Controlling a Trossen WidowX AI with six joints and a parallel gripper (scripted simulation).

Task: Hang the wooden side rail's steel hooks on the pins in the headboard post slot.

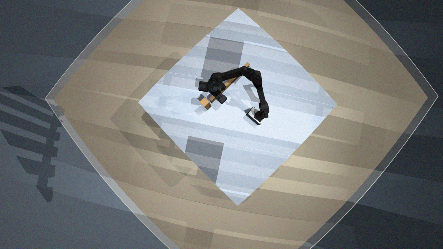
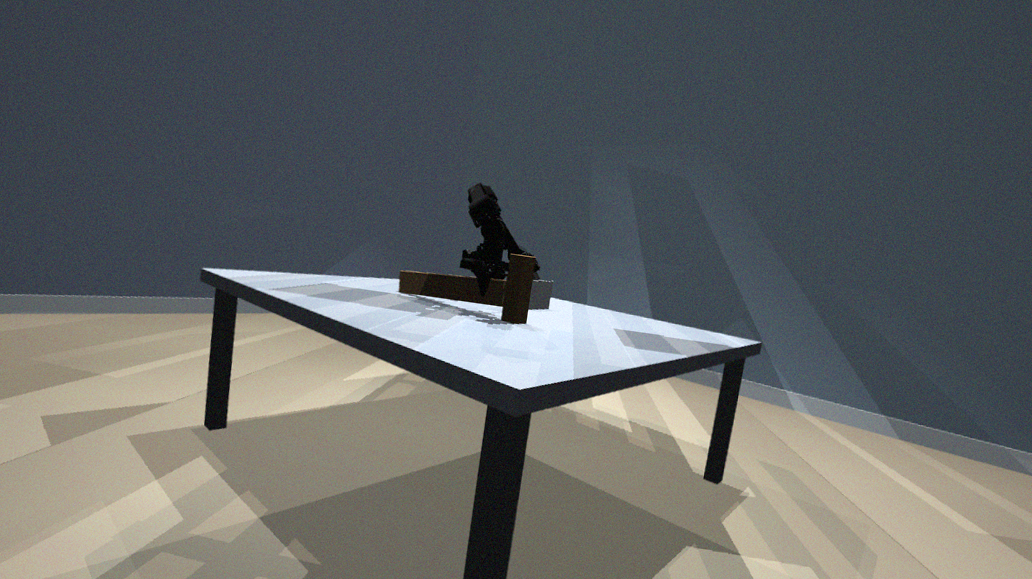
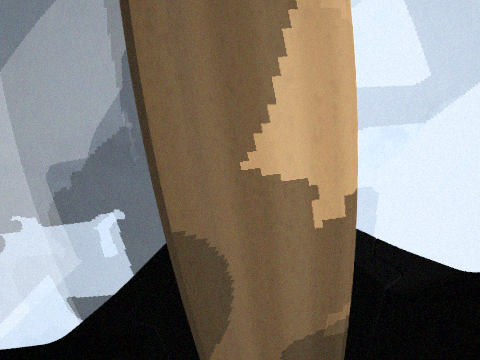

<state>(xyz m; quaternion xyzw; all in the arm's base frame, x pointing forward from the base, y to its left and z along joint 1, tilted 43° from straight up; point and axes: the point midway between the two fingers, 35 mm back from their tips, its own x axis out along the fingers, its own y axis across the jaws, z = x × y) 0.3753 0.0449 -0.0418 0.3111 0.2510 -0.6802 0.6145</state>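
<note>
Right now my gripper tip is 110 mm to the right of the headboard post, 40 mm below it and 10 mm short of it.
</note>
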